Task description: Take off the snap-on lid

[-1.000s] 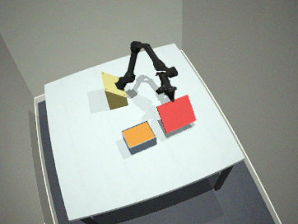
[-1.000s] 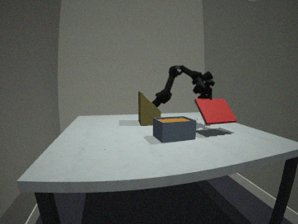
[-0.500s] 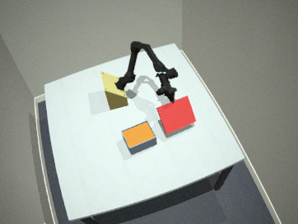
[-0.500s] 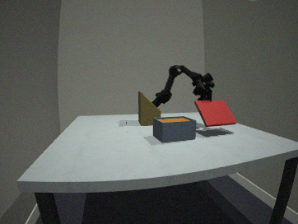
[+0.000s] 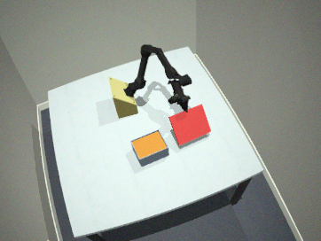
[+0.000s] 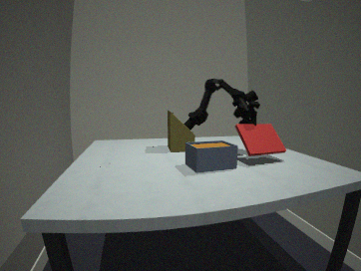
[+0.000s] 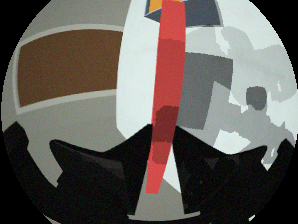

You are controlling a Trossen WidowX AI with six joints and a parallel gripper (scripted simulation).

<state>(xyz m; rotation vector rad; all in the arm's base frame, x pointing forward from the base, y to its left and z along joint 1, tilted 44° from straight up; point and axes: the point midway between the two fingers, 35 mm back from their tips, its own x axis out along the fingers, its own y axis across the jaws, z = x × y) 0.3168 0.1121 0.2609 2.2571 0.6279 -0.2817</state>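
Now: gripper tip 7 cm short of the red lid and 5 cm above it. Round my gripper tip: grey-blue storage box 7 cm ahead, 29 cm to the right, 12 cm below.
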